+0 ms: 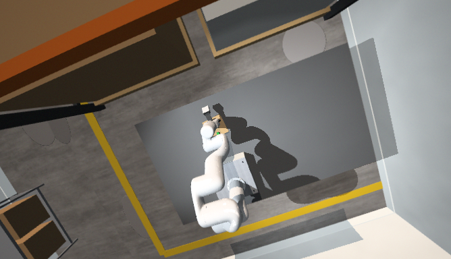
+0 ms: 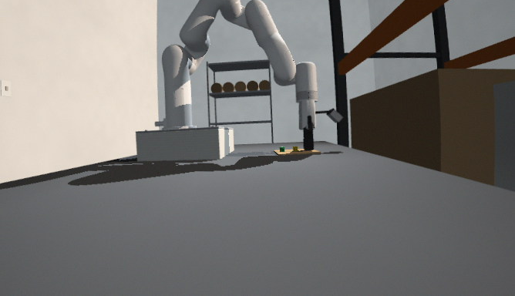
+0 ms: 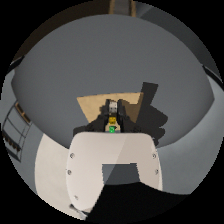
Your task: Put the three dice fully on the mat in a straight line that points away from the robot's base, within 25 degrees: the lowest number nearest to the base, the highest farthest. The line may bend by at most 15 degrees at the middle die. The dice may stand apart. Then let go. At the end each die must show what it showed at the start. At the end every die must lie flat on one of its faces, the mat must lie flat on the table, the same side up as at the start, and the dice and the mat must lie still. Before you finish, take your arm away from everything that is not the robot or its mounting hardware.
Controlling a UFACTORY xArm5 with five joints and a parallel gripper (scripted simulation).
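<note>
Right now the white die is 1 cm below my hand. Round my hand: yellow die (5 cm behind, 1 cm to the left, 1 cm below); then green die (9 cm behind, 2 cm to the left, 1 cm below); then tan mat (5 cm behind, 1 cm to the left, 2 cm below).
</note>
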